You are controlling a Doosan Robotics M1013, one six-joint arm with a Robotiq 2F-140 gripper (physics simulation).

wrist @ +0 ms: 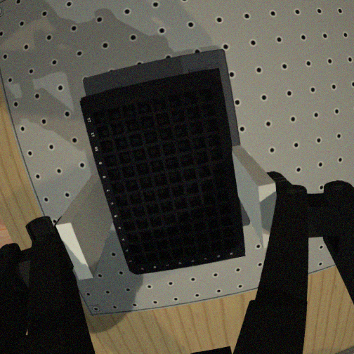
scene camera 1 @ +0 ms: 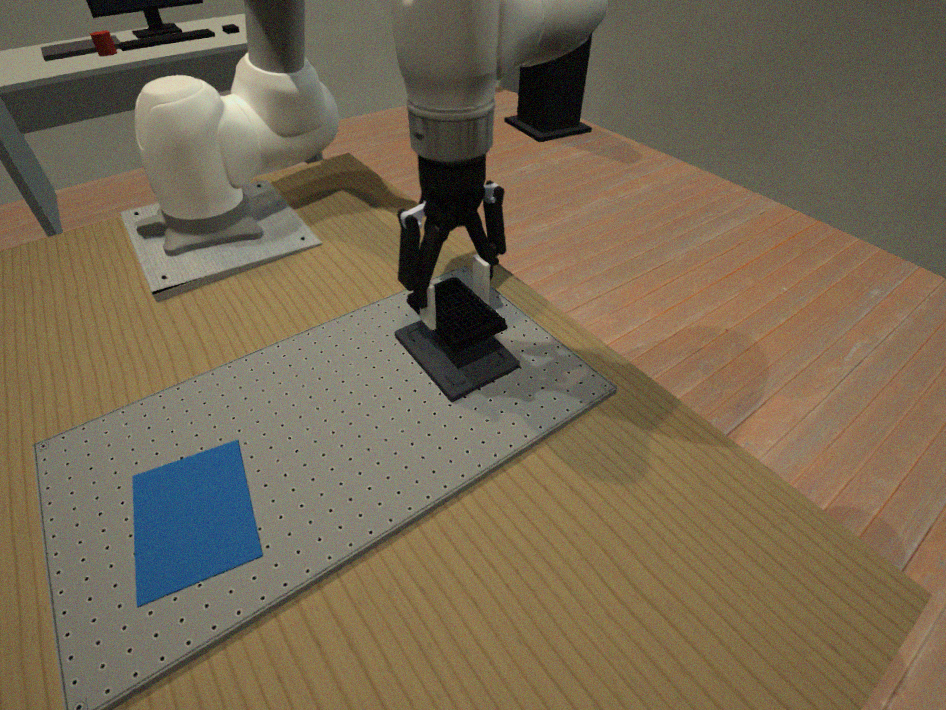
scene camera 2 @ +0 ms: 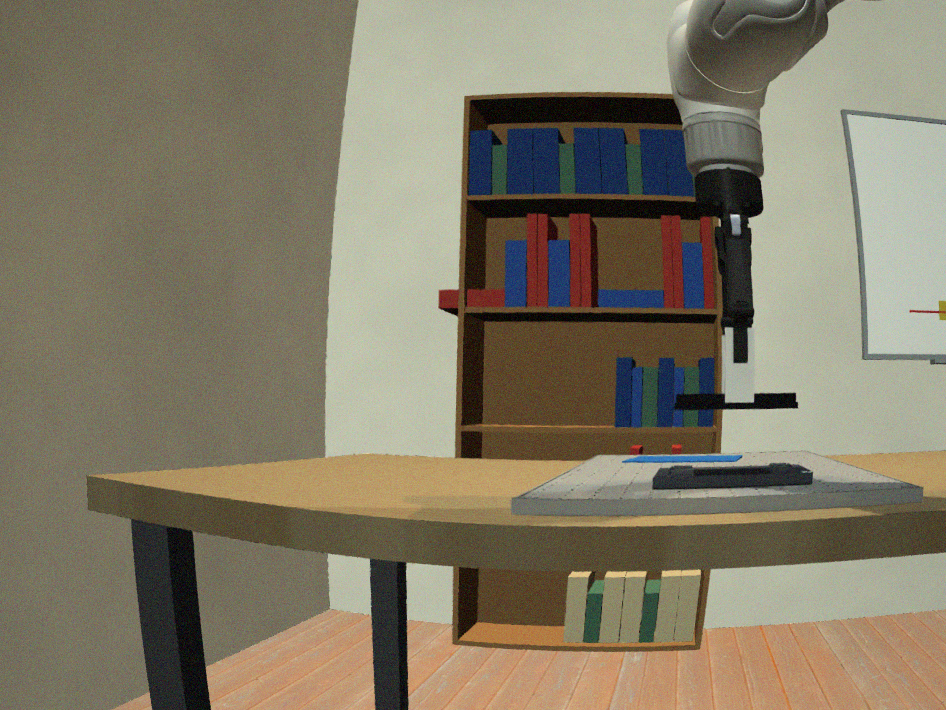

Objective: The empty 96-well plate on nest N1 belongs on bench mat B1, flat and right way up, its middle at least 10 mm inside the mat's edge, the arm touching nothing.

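Frame: origin at the arm's base, x ahead, y left, z up, level; centimetres.
Where they show: gripper, fingertip midpoint: point(scene camera 1: 455, 311) point(scene camera 2: 736, 403); arm's base, origin of the base link: point(scene camera 1: 210, 224).
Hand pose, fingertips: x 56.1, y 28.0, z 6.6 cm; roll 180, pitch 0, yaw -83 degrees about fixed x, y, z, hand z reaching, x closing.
Each offset is from my fingertips to the centre of the thing. Level surfaces: height alone.
The black 96-well plate @(dx +0.1, dy +0.0, dz +0.2 cm) point(scene camera 1: 463, 311) point(scene camera 2: 775, 400) point(wrist: 165, 175) is held level between the pale fingers of my gripper point(scene camera 1: 456, 294) point(scene camera 2: 738, 397) point(wrist: 169, 181), well side up. My gripper is shut on its two long sides. In the scene camera 2 view a gap shows between the plate and the dark grey nest N1 @(dx +0.0, dy -0.1, dz -7.0 cm) point(scene camera 1: 456, 381) point(scene camera 2: 732, 477) point(wrist: 150, 72) below it. The wrist view shows the nest partly covered by the plate. The blue bench mat B1 @(dz -7.5 cm) point(scene camera 1: 194, 519) point(scene camera 2: 682, 459) lies flat, and nothing stands on it. It does not show in the wrist view.
Nest and mat are on a grey perforated board @(dz -7.7 cm) point(scene camera 1: 328, 427) point(scene camera 2: 565, 489) point(wrist: 300, 75) on the wooden table @(dz -9.0 cm) point(scene camera 1: 611, 580) point(scene camera 2: 382, 489). The arm's base plate point(scene camera 1: 282, 229) is behind the board. A bookshelf point(scene camera 2: 460, 382) stands behind the table. Another desk point(scene camera 1: 45, 72) carries a monitor.
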